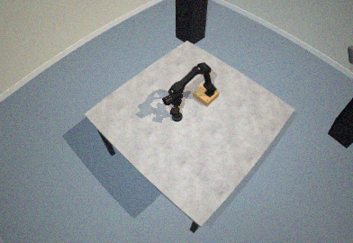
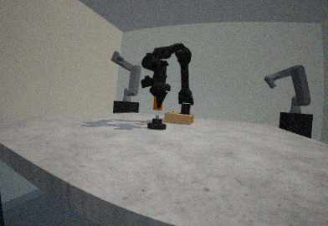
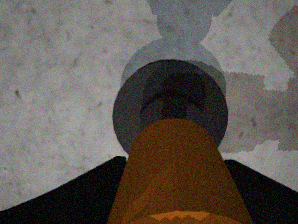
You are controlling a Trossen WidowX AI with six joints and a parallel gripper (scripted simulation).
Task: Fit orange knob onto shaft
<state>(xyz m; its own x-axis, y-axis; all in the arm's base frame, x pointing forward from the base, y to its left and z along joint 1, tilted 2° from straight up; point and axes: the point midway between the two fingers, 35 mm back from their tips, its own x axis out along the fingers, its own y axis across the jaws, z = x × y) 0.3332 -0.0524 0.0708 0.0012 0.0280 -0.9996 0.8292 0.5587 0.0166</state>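
Now: gripper tip 30 mm below the orange knob. From my gripper tip the other things lie so: round black pedestal: 60 mm below.
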